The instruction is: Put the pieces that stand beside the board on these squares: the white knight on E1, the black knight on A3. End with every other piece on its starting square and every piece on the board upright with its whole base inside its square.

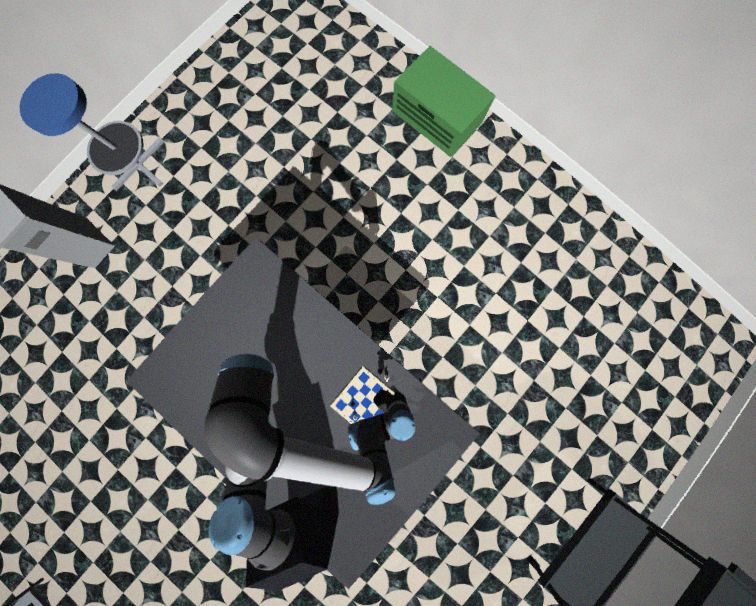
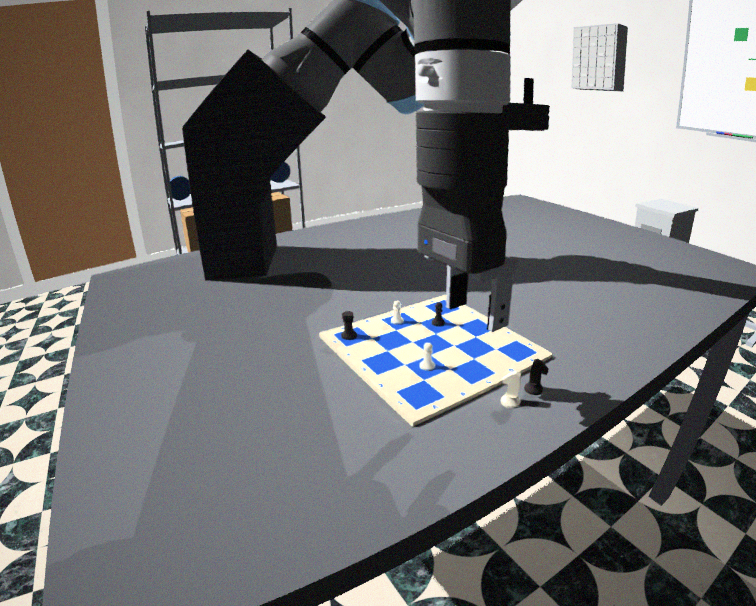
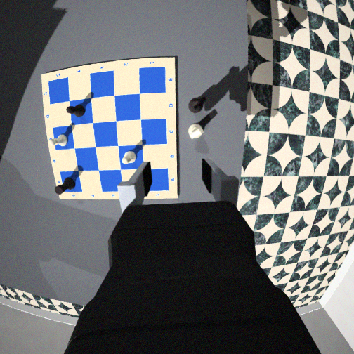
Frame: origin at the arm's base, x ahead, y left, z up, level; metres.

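Seen in the pictures: gripper, between the fingertips: (image 2: 476, 316); arm's base, origin of its link: (image 1: 273, 538) (image 2: 291, 86).
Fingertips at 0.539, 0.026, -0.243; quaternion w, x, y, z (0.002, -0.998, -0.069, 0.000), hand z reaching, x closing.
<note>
Pixels of each thing's top centre, then the offset from my fingertips to it, as dx, dy, dz. "spot": a spot on its surface instead. Level surfaces: height alone.
- white knight, centre of its top: (image 2: 514, 371) +0.027, +0.037, -0.062
- black knight, centre of its top: (image 2: 539, 360) +0.024, +0.076, -0.062
- blue-and-cream board, centre of its top: (image 2: 433, 344) (image 1: 366, 402) -0.111, +0.022, -0.096
- E1, a spot on its surface: (image 2: 515, 350) spot: -0.046, +0.106, -0.096
- A3, a spot on its surface: (image 2: 381, 362) spot: -0.103, -0.055, -0.096
- black rook-like piece, centre of its top: (image 2: 347, 313) -0.181, -0.065, -0.063
- smaller black piece, centre of its top: (image 2: 438, 302) -0.156, +0.057, -0.064
- white piece, centre of its top: (image 2: 397, 300) -0.188, +0.010, -0.064
- grey table, height of its surface: dz -0.102
The white knight (image 2: 511, 391) (image 3: 195, 131) and the black knight (image 2: 535, 377) (image 3: 196, 104) stand upright and close together on the table beside the board's rank 1 edge. The blue-and-cream board (image 2: 413, 417) (image 3: 172, 107) shows E1 (image 2: 515, 350) (image 3: 152, 80) and A3 (image 2: 381, 362) (image 3: 110, 181) with no piece on them. A black rook-like piece (image 2: 347, 323) (image 3: 65, 186) stands on A5, a smaller black piece (image 2: 438, 314) (image 3: 76, 109) on D4, a white piece (image 2: 396, 312) (image 3: 60, 140) on C5, another (image 2: 427, 356) (image 3: 129, 157) on B2. My gripper (image 2: 476, 313) (image 3: 176, 170) is open and empty, above the board's level, clear of both knights.
The grey table (image 1: 208, 328) (image 2: 220, 410) has an edge (image 2: 504, 505) not far beyond the knights. The arm's shadow falls across the table behind the board. A green cabinet (image 1: 448, 94) and a blue-topped stool (image 1: 50, 104) stand on the floor away from the table.
</note>
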